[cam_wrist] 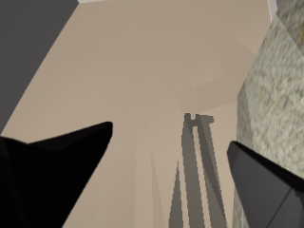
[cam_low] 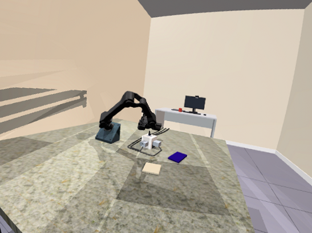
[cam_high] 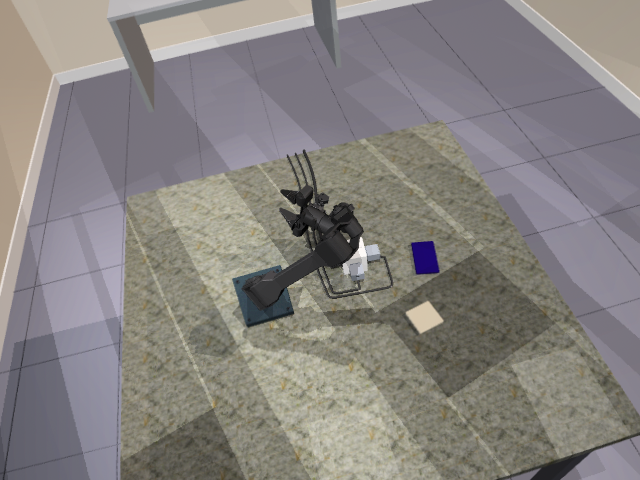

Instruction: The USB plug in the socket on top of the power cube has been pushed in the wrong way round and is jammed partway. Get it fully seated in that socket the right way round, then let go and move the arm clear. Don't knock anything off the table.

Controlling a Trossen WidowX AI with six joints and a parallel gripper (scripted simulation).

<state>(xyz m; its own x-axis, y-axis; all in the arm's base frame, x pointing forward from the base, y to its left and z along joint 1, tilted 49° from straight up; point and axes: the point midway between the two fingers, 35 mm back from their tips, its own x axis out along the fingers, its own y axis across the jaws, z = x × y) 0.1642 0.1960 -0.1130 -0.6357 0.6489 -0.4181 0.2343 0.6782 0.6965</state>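
My gripper tip is 200 mm to the left of the dark USB plug, 160 mm short of it and 80 mm above it. From my gripper tip the other things lie so: dark blue flat block (380 mm ahead, 260 mm to the right, 170 mm below); USB socket (200 mm to the right, 170 mm ahead, 100 mm below); beige flat block (460 mm to the right, 290 mm ahead, 170 mm below).
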